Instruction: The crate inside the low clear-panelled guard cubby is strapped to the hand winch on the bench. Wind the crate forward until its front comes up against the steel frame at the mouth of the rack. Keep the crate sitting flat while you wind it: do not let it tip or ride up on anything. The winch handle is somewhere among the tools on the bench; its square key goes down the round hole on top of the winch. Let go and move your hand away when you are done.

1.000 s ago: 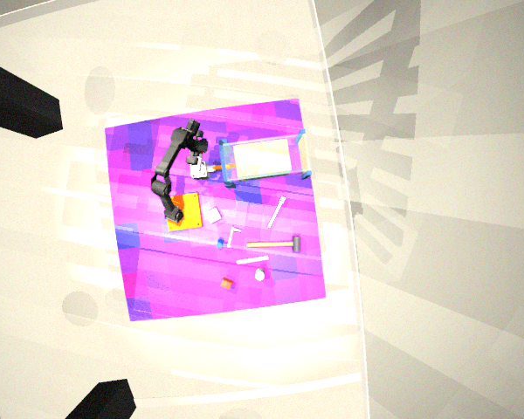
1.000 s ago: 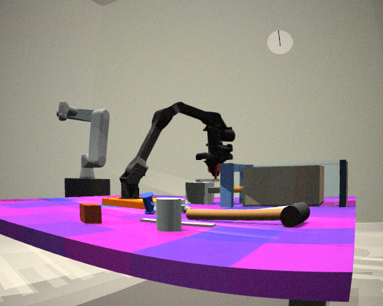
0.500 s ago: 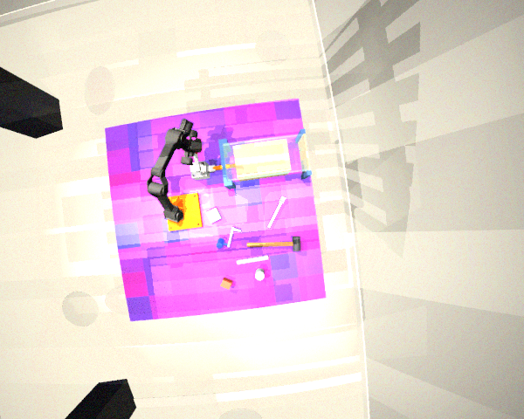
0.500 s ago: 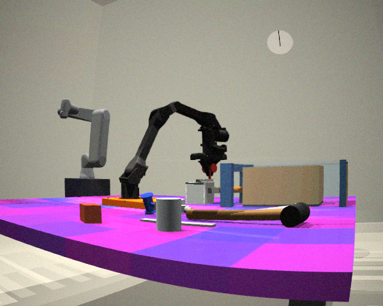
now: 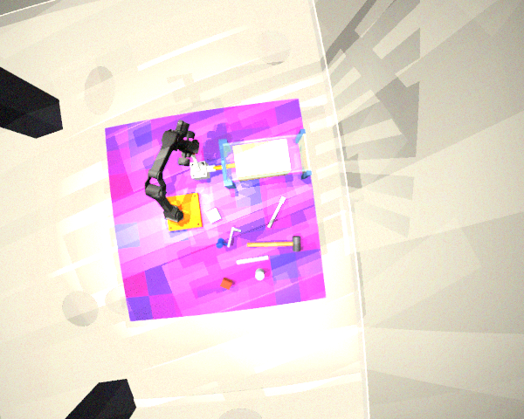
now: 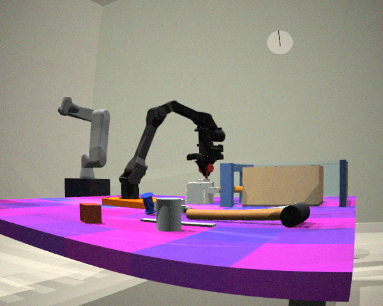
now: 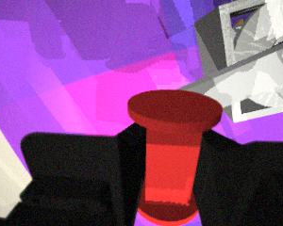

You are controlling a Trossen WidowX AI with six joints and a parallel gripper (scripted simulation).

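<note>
Right now the red-knobbed winch handle is 40 mm to the right of my gripper tip and 10 mm below it. The rest, counted from my gripper tip: hand winch 10 mm behind, 110 mm to the right, 80 mm below; then red knob 20 mm above; then blue frame 170 mm ahead, 120 mm to the right, 10 mm below.
</note>
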